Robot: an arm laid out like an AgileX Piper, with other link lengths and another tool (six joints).
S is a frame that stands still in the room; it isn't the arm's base.
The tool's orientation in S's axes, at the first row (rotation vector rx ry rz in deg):
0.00, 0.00, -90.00
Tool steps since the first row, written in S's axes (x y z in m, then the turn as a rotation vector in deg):
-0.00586, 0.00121, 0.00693, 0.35, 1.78, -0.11
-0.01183, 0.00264, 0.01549, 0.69, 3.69, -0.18
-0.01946, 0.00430, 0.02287, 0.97, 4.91, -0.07
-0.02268, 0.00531, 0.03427, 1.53, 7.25, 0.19
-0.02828, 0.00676, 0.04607, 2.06, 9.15, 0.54
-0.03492, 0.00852, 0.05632, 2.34, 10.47, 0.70
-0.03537, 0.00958, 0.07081, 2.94, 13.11, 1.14
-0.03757, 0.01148, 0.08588, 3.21, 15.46, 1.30
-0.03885, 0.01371, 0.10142, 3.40, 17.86, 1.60
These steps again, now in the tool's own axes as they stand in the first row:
-0.00121, -0.00586, 0.00693, -1.78, 0.35, -0.11
-0.00264, -0.01183, 0.01549, -3.69, 0.69, -0.18
-0.00430, -0.01946, 0.02287, -4.91, 0.97, -0.07
-0.00531, -0.02268, 0.03427, -7.25, 1.53, 0.19
-0.00676, -0.02828, 0.04607, -9.15, 2.06, 0.54
-0.00852, -0.03492, 0.05632, -10.47, 2.34, 0.70
-0.00958, -0.03537, 0.07081, -13.11, 2.94, 1.14
-0.01148, -0.03757, 0.08588, -15.46, 3.21, 1.30
-0.01371, -0.03885, 0.10142, -17.86, 3.40, 1.60

